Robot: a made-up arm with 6 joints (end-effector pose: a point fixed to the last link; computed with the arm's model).
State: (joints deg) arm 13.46 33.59 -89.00 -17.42 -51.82 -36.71
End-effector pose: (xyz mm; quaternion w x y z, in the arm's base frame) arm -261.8 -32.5 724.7 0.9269 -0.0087 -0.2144 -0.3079
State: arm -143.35 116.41 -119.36 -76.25 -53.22 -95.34
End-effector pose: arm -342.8 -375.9 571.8 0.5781 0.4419 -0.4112 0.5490
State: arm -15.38 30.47 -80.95 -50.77 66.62 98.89
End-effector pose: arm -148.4 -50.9 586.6 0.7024 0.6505 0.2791 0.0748
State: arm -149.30 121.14 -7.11 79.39 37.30 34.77
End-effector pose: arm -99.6 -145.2 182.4 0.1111 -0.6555 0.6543 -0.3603
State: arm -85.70 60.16 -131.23 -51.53 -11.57 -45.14
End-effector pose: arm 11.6 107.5 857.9 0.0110 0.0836 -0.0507 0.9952
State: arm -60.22 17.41 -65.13 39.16 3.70 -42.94
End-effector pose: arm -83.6 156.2 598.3 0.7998 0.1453 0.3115 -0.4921
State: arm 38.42 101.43 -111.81 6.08 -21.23 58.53
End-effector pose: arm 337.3 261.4 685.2 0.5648 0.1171 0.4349 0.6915
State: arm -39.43 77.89 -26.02 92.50 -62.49 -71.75
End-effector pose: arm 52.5 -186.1 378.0 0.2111 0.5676 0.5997 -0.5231
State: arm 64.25 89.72 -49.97 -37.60 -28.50 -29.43
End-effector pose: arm 118.8 330.0 432.6 0.6252 -0.7286 0.2535 0.1179
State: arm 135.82 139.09 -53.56 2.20 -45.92 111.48
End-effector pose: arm -351.9 346.8 107.5 0.2525 0.1688 -0.8692 -0.3901
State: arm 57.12 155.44 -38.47 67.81 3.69 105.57
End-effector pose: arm 145.5 238.5 -38.3 0.0599 0.8343 0.5120 -0.1956
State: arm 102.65 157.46 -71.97 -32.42 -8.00 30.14
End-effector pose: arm -114.1 465.5 -59.4 0.0619 -0.7863 0.6002 0.1324
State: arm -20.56 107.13 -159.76 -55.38 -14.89 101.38
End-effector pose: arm 303.8 -85.7 818.5 0.9424 0.0273 0.2282 0.2432
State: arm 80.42 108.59 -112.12 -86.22 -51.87 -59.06
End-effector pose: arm -20.6 465.5 585.7 0.7437 -0.3923 -0.5241 -0.1351
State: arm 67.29 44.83 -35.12 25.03 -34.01 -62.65
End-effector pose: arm 53.4 51.1 534.2 0.8379 -0.3643 0.3857 0.1278
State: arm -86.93 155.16 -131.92 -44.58 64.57 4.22
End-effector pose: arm -45.8 -617.8 135.2 0.1891 -0.5607 -0.7472 0.3026
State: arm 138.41 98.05 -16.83 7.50 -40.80 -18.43
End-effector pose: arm -201.0 192.6 279.0 0.2420 -0.8560 0.2403 0.3885
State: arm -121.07 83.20 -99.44 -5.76 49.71 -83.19
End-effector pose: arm -163.6 -253.1 594.3 0.1558 -0.2707 -0.8144 0.4890
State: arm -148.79 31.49 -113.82 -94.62 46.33 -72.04
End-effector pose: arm 232.3 245.5 705.2 0.8547 -0.3888 -0.0508 0.3402
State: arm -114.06 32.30 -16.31 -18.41 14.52 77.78
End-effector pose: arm -12.0 -2.7 344.1 0.4642 0.8417 0.0229 -0.2747
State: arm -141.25 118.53 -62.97 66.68 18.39 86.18
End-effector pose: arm -326.8 -308.4 234.7 0.2581 0.5585 -0.7708 0.1651
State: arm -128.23 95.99 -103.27 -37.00 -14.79 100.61
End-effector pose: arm -235.9 -330.5 662.0 0.7331 0.5455 0.0041 -0.4061
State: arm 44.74 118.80 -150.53 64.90 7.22 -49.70
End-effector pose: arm 344.2 360.9 687.8 0.7497 -0.1694 0.4428 0.4618
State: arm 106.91 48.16 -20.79 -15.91 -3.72 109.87
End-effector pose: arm -27.6 83.1 390.9 0.1127 0.0966 -0.8073 -0.5712
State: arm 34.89 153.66 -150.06 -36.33 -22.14 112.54
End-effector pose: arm 561.4 425.5 349.0 0.3929 0.1266 0.5665 0.7132
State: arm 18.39 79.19 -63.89 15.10 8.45 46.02
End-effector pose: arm 285.1 99.7 503.1 0.4399 0.2841 0.7600 0.3851
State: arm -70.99 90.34 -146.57 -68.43 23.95 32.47
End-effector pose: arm 24.5 -215.1 837.3 0.5142 0.2736 0.2460 -0.7748
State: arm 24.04 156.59 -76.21 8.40 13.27 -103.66
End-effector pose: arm 421.7 192.6 -53.3 0.0203 -0.8638 0.5033 0.0061
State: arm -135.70 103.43 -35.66 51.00 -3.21 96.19
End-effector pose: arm -231.3 -218.0 251.5 0.2533 0.5989 -0.7597 0.0042
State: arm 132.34 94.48 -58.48 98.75 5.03 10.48
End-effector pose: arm -263.0 272.8 399.8 0.2872 0.1944 -0.8444 -0.4083
